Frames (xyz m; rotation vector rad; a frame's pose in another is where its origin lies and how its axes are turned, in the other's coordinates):
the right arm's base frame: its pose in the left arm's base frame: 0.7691 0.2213 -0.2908 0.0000 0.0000 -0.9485
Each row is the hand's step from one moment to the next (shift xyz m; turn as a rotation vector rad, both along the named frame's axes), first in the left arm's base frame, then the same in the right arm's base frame.
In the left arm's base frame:
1: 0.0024 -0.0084 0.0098 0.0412 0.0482 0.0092
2: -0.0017 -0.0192 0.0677 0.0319 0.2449 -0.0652
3: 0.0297 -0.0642 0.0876 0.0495 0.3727 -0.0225
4: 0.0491 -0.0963 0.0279 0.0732 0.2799 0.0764
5: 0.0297 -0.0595 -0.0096 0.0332 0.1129 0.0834
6: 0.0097 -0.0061 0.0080 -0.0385 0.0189 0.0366
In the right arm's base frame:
1: 0.0082 -0.0029 0.0098 -0.0151 0.0616 0.0092
2: 0.0146 -0.0126 0.0677 -0.1804 0.1687 -0.0652
3: 0.0695 -0.0133 0.0876 -0.2740 0.2575 -0.0225
4: 0.1069 -0.0162 0.0279 -0.1848 0.2226 0.0764
5: 0.0657 -0.0106 -0.0096 -0.0724 0.0928 0.0834
6: 0.0106 0.0043 0.0080 -0.0378 -0.0203 0.0366

